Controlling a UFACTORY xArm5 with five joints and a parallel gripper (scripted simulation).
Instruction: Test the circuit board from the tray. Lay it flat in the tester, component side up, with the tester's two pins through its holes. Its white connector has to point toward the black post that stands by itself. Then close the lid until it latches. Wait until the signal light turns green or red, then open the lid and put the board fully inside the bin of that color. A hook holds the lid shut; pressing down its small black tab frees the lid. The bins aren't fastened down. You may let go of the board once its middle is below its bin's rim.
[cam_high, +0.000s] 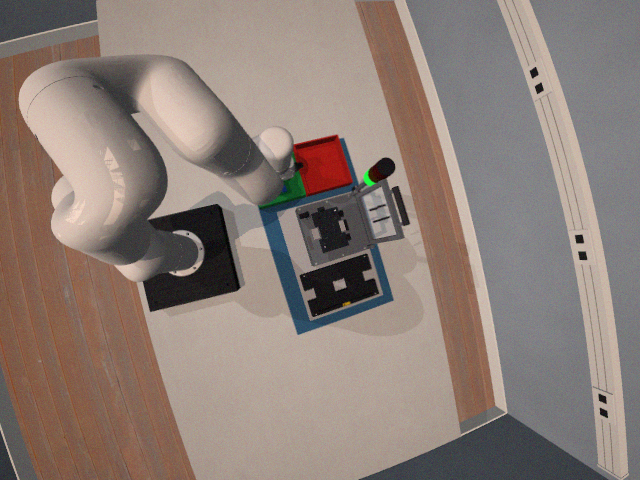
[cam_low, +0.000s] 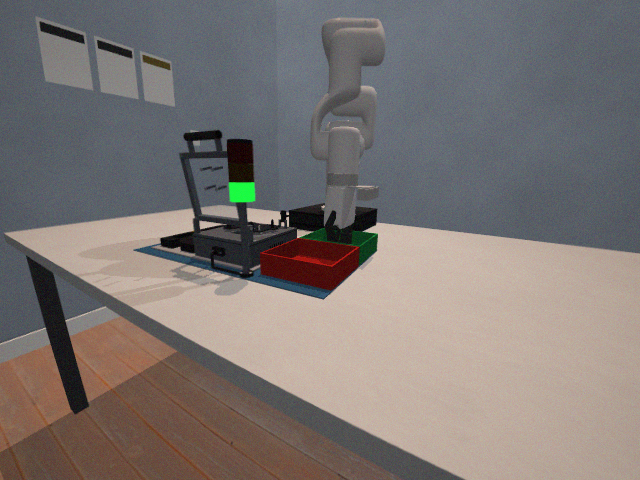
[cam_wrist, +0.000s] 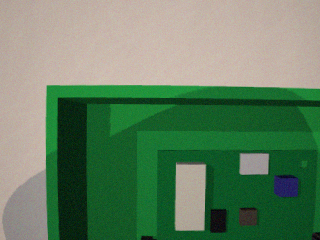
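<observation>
Right now the green bin is right at my hand. From my hand the other things lie so: black block: 140 mm to the right, 70 mm above, 50 mm ahead; red bin: 150 mm ahead, 10 mm to the left; green circuit board: 10 mm below.
</observation>
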